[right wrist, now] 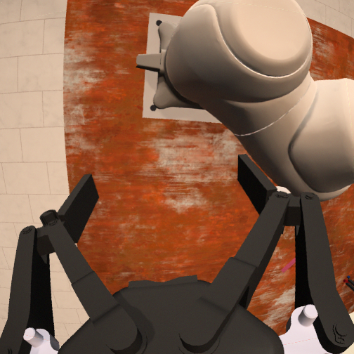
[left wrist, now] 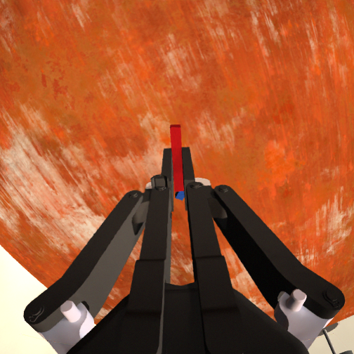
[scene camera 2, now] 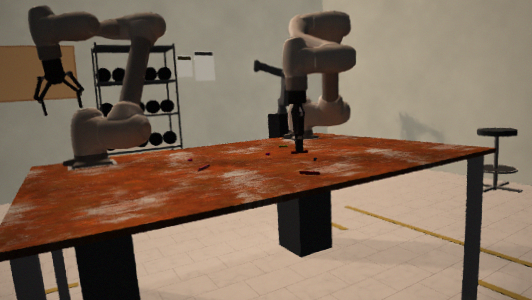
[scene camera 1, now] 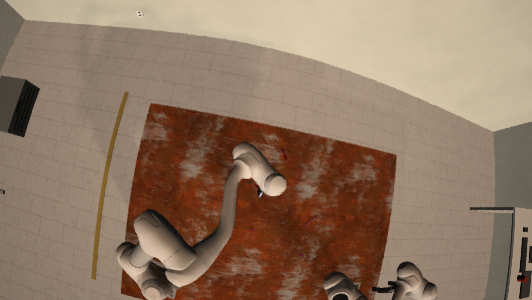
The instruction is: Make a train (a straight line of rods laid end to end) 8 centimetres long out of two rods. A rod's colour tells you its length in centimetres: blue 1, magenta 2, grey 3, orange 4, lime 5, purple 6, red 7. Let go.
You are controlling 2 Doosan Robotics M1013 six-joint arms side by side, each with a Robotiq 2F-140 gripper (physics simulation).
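Places are measured from the left arm's base along level axes (x ahead, y left, z up), in metres.
Where they show: left gripper, fingertip midpoint: (scene camera 2: 299, 151); right gripper, fingertip midpoint: (scene camera 2: 63, 111) (scene camera 1: 380, 285); right arm's base, link origin: (scene camera 2: 92, 164).
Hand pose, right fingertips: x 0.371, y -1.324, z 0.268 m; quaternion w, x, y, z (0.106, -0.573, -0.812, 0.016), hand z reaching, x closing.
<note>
After its pixels a point has its place.
My left gripper (scene camera 1: 259, 194) @(z 0.043, x 0.788, y -0.405 m) (scene camera 2: 299, 149) @(z 0.043, x 0.788, y -0.405 m) (left wrist: 177, 159) is shut on a red rod (left wrist: 175, 136) (scene camera 2: 294, 152) @(z 0.041, x 0.788, y -0.429 m), at about table height; whether the rod touches the table is unclear. A small blue rod (left wrist: 180, 195) (right wrist: 348, 277) sits right at the red rod's near end in the left wrist view, slightly turned; the fingers partly hide it, and I cannot tell whether they touch. My right gripper (scene camera 1: 383, 289) @(z 0.268, x 0.371, y -1.324 m) (scene camera 2: 63, 110) @(z 0.268, x 0.371, y -1.324 m) (right wrist: 165, 176) is open and empty, high up. Another red rod (scene camera 1: 284, 154) @(z 0.009, x 1.033, y -0.491 m) (scene camera 2: 309, 172) @(z 0.007, x 1.038, y -0.495 m) lies apart. A small dark rod (scene camera 2: 315, 159) @(z 0.004, x 0.806, y -0.341 m) lies between it and my left gripper.
On the table (scene camera 1: 175, 135) @(z 0.000, x 0.915, y 0.188 m) (scene camera 2: 150, 200) @(z 0.000, x 1.082, y -1.024 m) lie a lime rod (scene camera 2: 283, 146) @(z 0.005, x 0.326, y -0.272 m), a purple-looking rod (scene camera 1: 311, 220) @(z 0.009, x 0.689, y -0.790 m) (scene camera 2: 203, 167) @(z 0.007, x 0.692, y -0.791 m) (right wrist: 289, 265) and two small magenta rods, one (scene camera 1: 251, 229) @(z 0.009, x 0.528, y -0.441 m) (scene camera 2: 267, 154) @(z 0.004, x 0.534, y -0.450 m) nearer my left gripper, the other (scene camera 1: 301, 255) @(z 0.012, x 0.446, y -0.803 m) (scene camera 2: 190, 159) @(z 0.009, x 0.453, y -0.803 m) farther off.
</note>
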